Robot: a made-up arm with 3 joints. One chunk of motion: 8 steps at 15 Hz.
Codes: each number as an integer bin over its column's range. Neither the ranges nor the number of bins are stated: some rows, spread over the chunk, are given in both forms.
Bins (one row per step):
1: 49 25 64 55 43 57
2: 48 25 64 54 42 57
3: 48 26 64 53 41 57
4: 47 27 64 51 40 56
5: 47 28 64 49 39 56
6: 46 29 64 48 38 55
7: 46 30 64 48 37 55
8: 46 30 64 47 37 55
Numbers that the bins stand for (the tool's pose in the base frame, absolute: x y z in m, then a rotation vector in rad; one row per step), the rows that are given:
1: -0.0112 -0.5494 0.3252 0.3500 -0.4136 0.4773
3: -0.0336 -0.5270 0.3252 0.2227 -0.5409 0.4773
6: -0.0785 -0.4597 0.3252 -0.0955 -0.7318 0.3500
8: -0.0785 -0.4373 0.3252 -0.1591 -0.7955 0.3500
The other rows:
2: -0.0336 -0.5494 0.3252 0.2864 -0.4773 0.4773
4: -0.0561 -0.5045 0.3252 0.0955 -0.6045 0.4136
5: -0.0561 -0.4821 0.3252 -0.0318 -0.6682 0.4136
7: -0.0785 -0.4373 0.3252 -0.0955 -0.7955 0.3500

